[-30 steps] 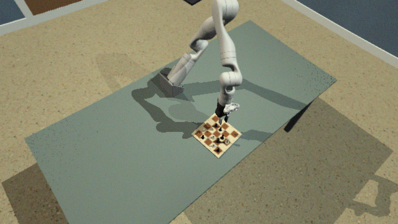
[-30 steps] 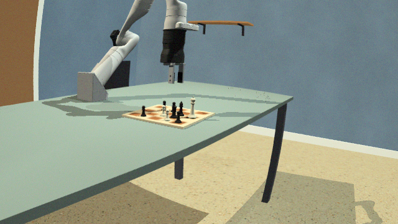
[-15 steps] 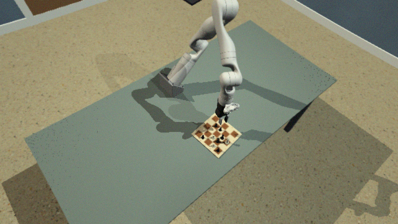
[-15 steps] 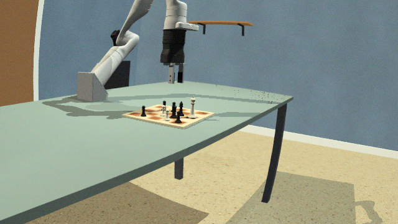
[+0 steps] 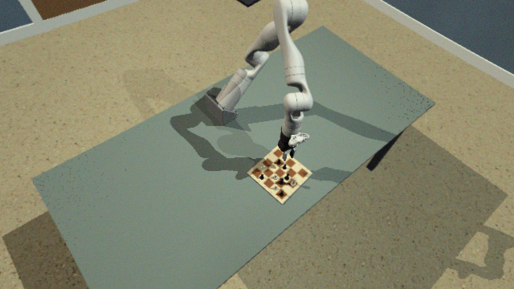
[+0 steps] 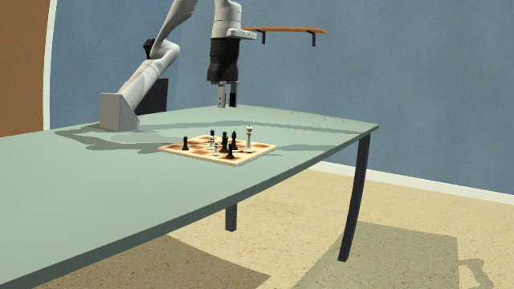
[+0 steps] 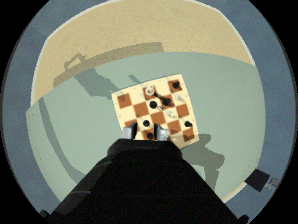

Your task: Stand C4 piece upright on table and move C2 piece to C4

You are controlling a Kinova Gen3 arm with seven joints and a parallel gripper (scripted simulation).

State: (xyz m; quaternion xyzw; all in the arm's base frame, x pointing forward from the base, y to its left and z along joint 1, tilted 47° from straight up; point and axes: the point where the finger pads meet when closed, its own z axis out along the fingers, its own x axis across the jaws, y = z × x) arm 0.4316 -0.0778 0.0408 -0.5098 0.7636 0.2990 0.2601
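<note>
The small chessboard lies 4 cm to the right of my hand and 11 cm below it. The rest, counted from my hand: tall white piece (8 cm ahead, 4 cm to the right, 8 cm below).
</note>
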